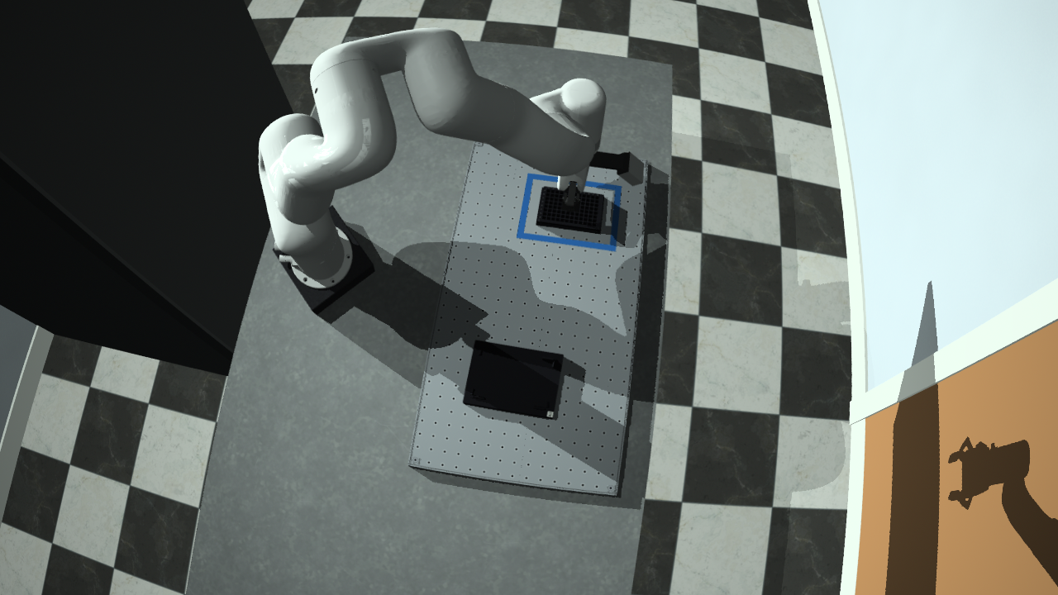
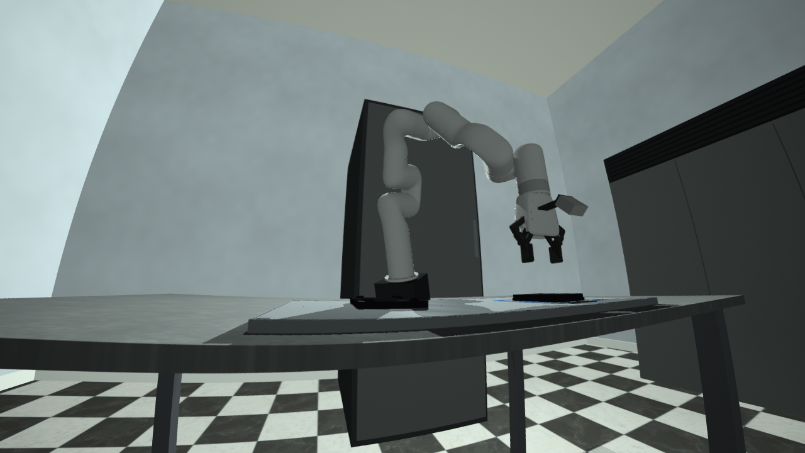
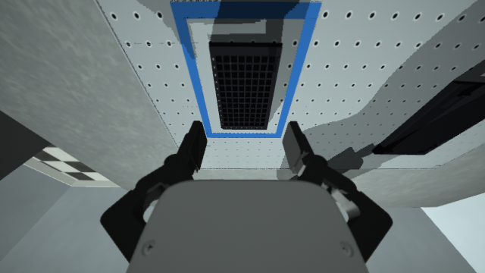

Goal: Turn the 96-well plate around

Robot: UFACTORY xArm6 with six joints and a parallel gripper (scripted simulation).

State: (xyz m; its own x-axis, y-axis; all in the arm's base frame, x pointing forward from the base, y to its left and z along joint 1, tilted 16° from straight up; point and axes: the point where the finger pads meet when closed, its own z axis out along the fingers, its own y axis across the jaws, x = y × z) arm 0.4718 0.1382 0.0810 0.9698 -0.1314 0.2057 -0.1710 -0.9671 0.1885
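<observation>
Right now my hand is 90 mm above the black 96-well plate. Round my hand: small white A1 mark: 410 mm to the right, 80 mm below, 60 mm behind; black plate nest N1: 340 mm to the right, 120 mm behind, 90 mm below.
</observation>
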